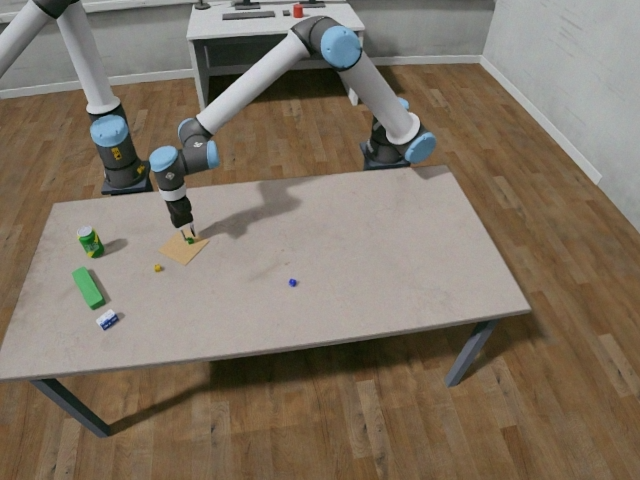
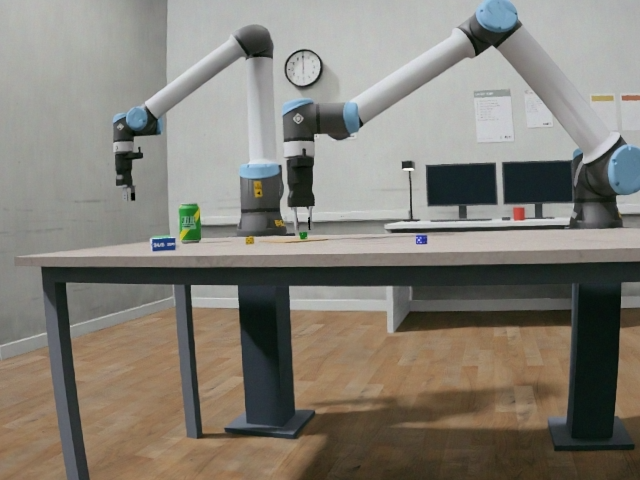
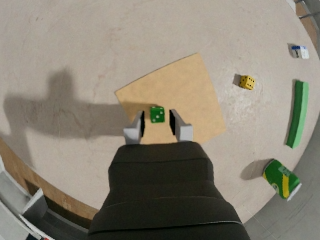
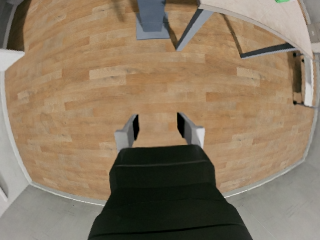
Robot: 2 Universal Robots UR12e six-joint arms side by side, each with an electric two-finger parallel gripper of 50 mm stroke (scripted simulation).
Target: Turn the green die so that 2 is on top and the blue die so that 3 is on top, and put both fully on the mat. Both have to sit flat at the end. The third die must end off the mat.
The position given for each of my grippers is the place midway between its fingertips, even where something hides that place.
I see my left gripper (image 2: pixel 303 230), my right gripper (image 4: pixel 158 121), a tan mat (image 1: pixel 175 248) and a long green block (image 1: pixel 94 299).
The tan mat is seen too in image 3 (image 3: pixel 185 85). My left gripper also shows in image 3 (image 3: pixel 157 117). Image 4 misses the tan mat: it is out of frame.
